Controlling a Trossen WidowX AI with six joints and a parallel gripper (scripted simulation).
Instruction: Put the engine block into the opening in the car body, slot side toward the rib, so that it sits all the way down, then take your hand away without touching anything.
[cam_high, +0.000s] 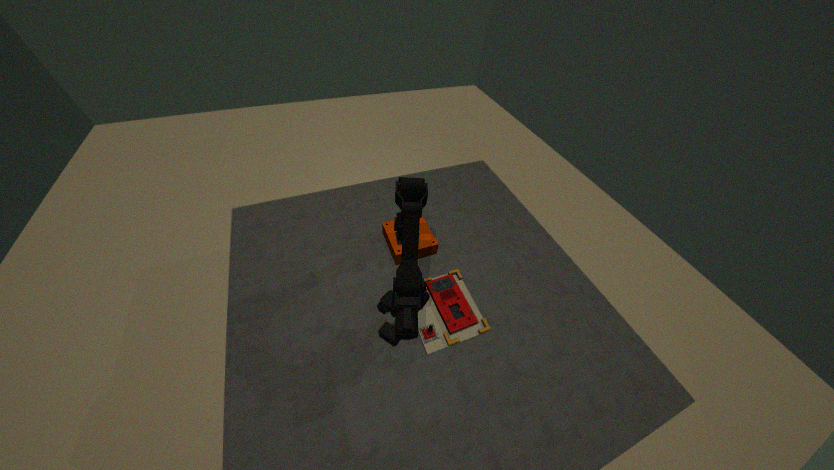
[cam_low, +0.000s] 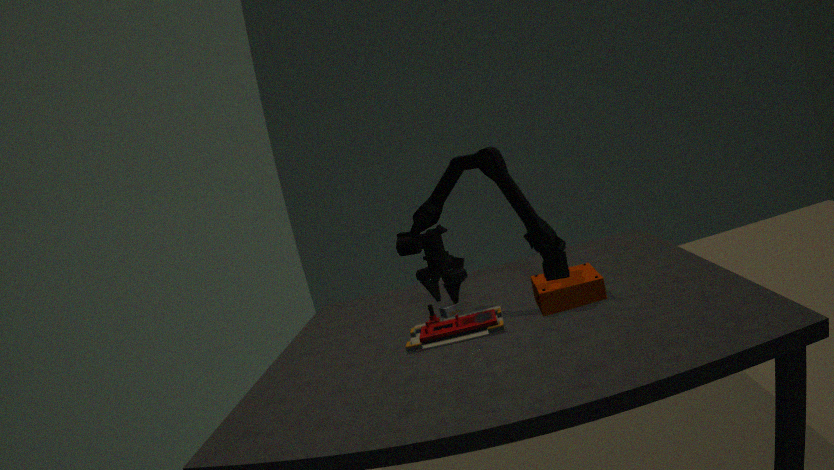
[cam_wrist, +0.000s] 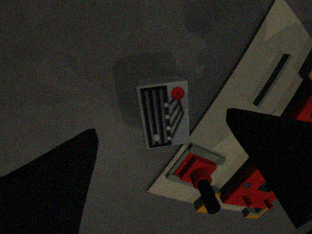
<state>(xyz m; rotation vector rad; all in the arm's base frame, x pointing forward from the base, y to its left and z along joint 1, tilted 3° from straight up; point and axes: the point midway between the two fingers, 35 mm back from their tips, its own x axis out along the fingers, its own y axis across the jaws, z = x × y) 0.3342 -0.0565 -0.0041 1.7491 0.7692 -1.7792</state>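
My gripper tip is 3 cm above the grey engine block. Round my gripper tip: black post (3 cm ahead, 8 cm to the left).
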